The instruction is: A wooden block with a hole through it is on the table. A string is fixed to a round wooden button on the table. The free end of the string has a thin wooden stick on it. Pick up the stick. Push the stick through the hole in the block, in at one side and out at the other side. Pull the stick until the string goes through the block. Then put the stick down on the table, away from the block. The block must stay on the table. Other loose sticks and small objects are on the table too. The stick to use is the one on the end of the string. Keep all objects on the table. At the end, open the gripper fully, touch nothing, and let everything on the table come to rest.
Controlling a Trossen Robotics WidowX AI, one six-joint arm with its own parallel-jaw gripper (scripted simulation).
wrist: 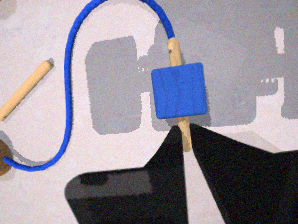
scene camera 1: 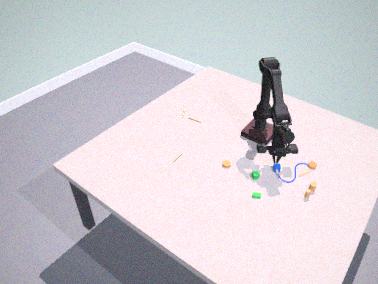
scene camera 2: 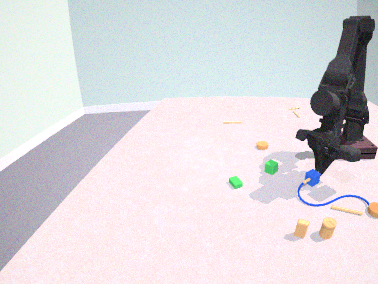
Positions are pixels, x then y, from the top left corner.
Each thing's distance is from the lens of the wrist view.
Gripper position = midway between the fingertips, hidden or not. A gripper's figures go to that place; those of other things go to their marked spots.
gripper [wrist: 183, 130]: 11 cm
blue block [wrist: 179, 91]: 8 cm
